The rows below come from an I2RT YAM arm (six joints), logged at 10 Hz.
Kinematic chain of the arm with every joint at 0, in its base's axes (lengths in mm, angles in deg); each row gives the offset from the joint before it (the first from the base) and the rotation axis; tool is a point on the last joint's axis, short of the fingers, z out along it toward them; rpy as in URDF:
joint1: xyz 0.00 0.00 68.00 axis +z
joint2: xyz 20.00 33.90 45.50 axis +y
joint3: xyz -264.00 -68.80 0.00 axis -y
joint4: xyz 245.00 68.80 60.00 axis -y
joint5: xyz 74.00 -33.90 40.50 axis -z
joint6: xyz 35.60 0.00 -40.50 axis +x
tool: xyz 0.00 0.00 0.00 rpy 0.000 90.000 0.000
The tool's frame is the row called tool.
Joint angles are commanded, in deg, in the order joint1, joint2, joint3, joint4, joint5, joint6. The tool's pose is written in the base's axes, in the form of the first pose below.
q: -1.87, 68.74, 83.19, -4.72, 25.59, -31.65
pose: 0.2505 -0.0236 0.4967 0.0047 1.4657 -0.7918
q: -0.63, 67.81, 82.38, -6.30, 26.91, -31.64
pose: 0.2468 -0.0188 0.4929 -0.0012 1.4914 -0.7921
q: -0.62, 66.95, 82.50, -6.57, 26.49, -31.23
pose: 0.2410 -0.0185 0.4964 0.0025 1.4777 -0.7800
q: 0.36, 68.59, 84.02, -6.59, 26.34, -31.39
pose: 0.2486 -0.0142 0.4986 -0.0153 1.4781 -0.7668
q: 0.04, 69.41, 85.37, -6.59, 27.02, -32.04
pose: 0.2505 -0.0160 0.5029 -0.0059 1.4730 -0.7877
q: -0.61, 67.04, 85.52, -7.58, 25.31, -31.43
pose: 0.2345 -0.0177 0.5112 -0.0050 1.4428 -0.7657
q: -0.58, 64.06, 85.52, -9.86, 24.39, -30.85
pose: 0.2147 -0.0169 0.5178 -0.0073 1.4275 -0.7453
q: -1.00, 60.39, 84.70, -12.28, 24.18, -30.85
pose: 0.1920 -0.0179 0.5208 -0.0025 1.4204 -0.7483
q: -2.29, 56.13, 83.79, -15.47, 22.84, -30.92
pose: 0.1657 -0.0205 0.5221 -0.0065 1.4161 -0.7523
